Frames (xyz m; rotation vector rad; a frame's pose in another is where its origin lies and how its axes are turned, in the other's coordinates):
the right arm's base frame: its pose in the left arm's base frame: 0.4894 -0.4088 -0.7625 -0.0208 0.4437 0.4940
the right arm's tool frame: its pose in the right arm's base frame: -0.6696 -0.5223 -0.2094 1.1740 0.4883 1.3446
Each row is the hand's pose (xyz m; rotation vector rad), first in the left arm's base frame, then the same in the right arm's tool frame.
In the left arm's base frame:
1: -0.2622 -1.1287 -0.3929 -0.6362 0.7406 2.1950
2: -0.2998 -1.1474 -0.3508 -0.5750 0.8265 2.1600
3: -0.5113 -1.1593 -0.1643 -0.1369 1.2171 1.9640
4: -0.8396 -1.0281 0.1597 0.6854 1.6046 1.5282
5: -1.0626 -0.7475 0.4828 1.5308 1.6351 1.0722
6: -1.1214 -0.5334 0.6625 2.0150 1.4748 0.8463
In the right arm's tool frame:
1: 0.1974 0.2720 -0.3780 -1.1840 1.2727 -0.3461
2: 0.1951 0.3156 -0.4184 -1.1067 1.2381 -0.3825
3: 0.2574 0.4866 -0.6340 -0.6817 0.9859 -0.4759
4: 0.5067 0.7435 -0.9532 -0.0455 0.4798 -0.4521
5: 0.8878 0.9635 -1.1512 0.4523 -0.0458 -0.2096
6: 1.1487 1.0731 -1.1902 0.6593 -0.3382 0.0363

